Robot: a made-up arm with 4 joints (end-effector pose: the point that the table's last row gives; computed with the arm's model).
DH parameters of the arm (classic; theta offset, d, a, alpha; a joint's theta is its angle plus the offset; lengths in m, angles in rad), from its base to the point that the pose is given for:
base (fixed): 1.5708 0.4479 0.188 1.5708
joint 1: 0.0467 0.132 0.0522 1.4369
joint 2: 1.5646 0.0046 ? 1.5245
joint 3: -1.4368 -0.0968 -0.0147 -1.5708
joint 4: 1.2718 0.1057 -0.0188 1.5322
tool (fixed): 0.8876 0.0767 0 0
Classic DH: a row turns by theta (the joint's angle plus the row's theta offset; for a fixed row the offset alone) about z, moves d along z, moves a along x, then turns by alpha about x.
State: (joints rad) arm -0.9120 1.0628 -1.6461 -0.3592
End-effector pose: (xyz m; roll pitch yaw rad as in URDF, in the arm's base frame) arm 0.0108 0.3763 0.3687 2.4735 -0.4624 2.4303
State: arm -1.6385 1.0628 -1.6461 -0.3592
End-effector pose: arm 0.0108 0.2762 0.2636 3.0016 0.0546 2.3171
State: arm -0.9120 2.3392 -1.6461 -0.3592
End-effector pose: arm 0.2101 0.4038 0.3779 1.5592 -0.0879 1.8111
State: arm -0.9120 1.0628 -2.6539 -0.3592
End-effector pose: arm -0.0214 0.3596 0.2648 3.0066 0.3308 2.7497
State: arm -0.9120 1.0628 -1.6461 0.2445
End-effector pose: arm -0.0359 0.3766 0.3639 2.8298 -0.8075 2.6247
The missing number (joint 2, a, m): -0.1384
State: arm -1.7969 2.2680 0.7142 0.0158
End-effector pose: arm 0.1096 0.1178 0.3485 0.8381 -0.1761 -2.5530
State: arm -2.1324 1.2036 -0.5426 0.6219
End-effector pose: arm 0.0044 0.2251 0.3396 -2.9630 -0.9121 2.0197
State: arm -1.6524 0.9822 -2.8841 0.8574
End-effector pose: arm -0.1118 0.1349 0.2489 -1.5218 0.2260 2.5532
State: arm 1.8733 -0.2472 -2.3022 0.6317
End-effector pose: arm -0.0921 0.2025 0.3369 2.1526 0.9690 -1.9359
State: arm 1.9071 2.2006 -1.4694 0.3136
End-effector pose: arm 0.1574 -0.0148 0.6206 -0.9267 0.0980 -2.3637
